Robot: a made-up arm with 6 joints.
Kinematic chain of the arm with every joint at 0, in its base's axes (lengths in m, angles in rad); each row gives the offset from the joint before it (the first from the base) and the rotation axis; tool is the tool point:
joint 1: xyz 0 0 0.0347 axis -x
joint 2: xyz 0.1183 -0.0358 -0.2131 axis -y
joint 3: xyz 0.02 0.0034 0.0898 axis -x
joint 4: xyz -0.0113 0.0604 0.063 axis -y
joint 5: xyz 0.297 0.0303 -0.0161 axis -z
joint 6: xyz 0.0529 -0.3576 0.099 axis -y
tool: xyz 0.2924 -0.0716 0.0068
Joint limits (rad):
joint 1: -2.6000..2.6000
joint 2: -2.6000..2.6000
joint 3: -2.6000..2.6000
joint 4: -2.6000..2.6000
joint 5: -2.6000..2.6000
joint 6: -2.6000..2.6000
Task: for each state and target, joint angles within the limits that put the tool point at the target. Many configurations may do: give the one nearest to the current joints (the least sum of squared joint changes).
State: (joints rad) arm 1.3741 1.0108 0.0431 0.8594 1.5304 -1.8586
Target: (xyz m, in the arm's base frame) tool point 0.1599 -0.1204 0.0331
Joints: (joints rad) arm 1.2455 1.6019 0.0225 1.0772 1.1491 -2.1102
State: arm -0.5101 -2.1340 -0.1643 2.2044 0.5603 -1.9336
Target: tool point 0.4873 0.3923 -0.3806
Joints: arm -1.1424 -2.1159 0.3610 2.2575 0.3783 -1.7748
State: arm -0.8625 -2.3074 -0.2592 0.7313 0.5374 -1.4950
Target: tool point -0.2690 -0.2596 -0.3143
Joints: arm -0.1842 -2.6000 -0.6638 0.3988 0.2787 -1.2891
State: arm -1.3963 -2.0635 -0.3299 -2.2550 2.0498 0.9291
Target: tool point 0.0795 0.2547 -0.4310
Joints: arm -0.9355 -1.8820 -0.3045 -2.3651 1.6324 0.4475
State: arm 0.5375 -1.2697 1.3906 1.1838 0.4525 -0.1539
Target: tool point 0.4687 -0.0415 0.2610
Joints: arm 0.4003 -0.8212 0.9754 1.3349 1.0647 0.0008
